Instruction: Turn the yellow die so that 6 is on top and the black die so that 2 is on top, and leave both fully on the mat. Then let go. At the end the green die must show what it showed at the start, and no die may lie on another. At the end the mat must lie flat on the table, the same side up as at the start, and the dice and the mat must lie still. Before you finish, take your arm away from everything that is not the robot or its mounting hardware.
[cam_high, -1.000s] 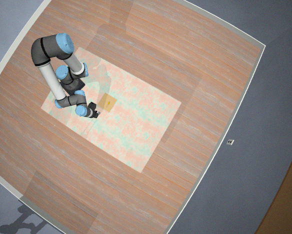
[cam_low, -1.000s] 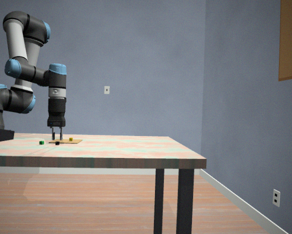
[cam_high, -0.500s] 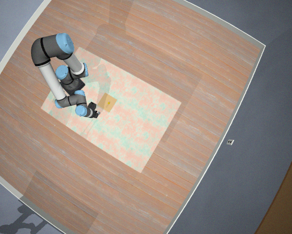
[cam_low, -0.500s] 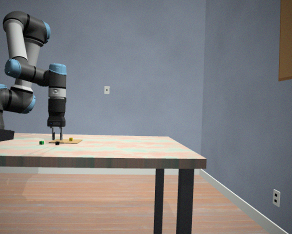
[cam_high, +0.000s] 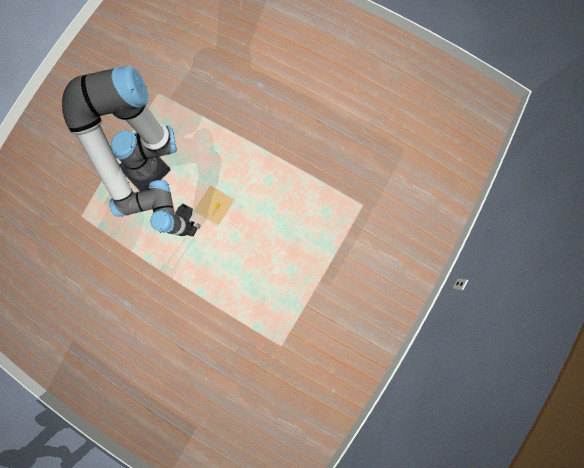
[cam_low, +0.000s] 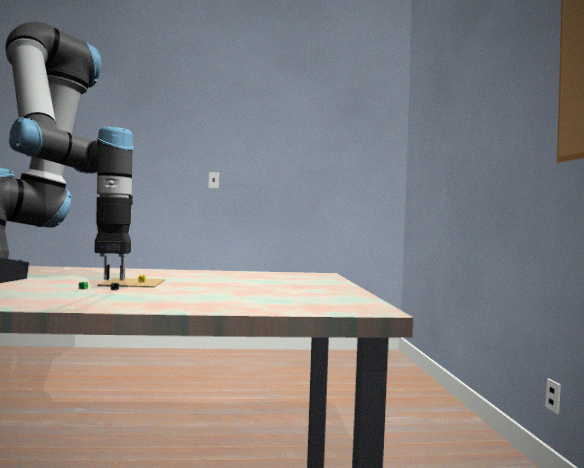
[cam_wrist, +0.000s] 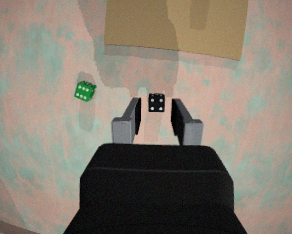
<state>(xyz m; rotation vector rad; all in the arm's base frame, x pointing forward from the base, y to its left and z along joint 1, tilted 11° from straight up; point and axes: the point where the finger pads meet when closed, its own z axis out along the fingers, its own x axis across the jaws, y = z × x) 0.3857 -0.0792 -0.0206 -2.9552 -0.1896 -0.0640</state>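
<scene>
My gripper is now 30 mm above the black die. From my hand the other things lie so: yellow die (130 mm to the left, 30 mm below, 30 mm ahead); then tan mat (130 mm to the left, 40 mm below, 10 mm ahead); then green die (70 mm behind, 30 mm below).
</scene>
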